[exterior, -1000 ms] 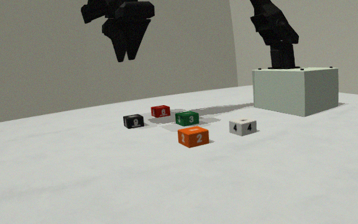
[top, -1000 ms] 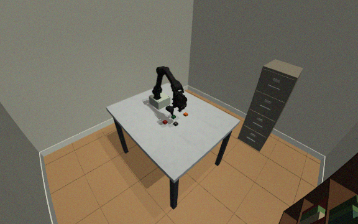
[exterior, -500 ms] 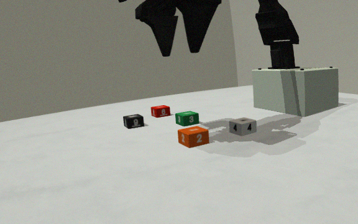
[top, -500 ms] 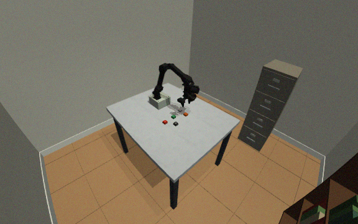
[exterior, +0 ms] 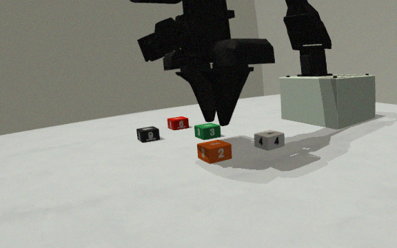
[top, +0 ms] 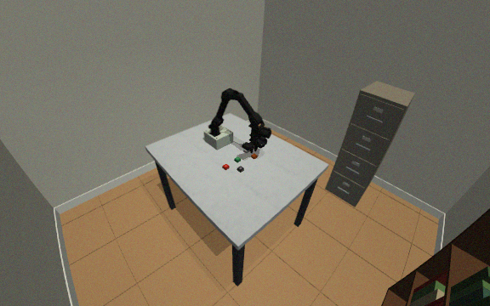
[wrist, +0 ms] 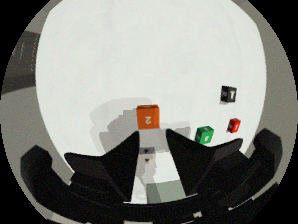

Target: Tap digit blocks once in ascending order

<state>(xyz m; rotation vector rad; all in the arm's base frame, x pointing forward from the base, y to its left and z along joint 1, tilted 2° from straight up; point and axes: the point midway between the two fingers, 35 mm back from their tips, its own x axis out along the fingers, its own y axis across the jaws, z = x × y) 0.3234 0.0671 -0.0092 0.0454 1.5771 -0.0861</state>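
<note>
My gripper tip is 3 cm above the orange block and 1 cm short of it. Also, from my gripper tip: black block: 17 cm to the right, 3 cm below, 3 cm ahead; green block: 11 cm to the right, 5 cm behind, 3 cm below; white block: 8 cm behind, 3 cm below, 2 cm to the left.
</note>
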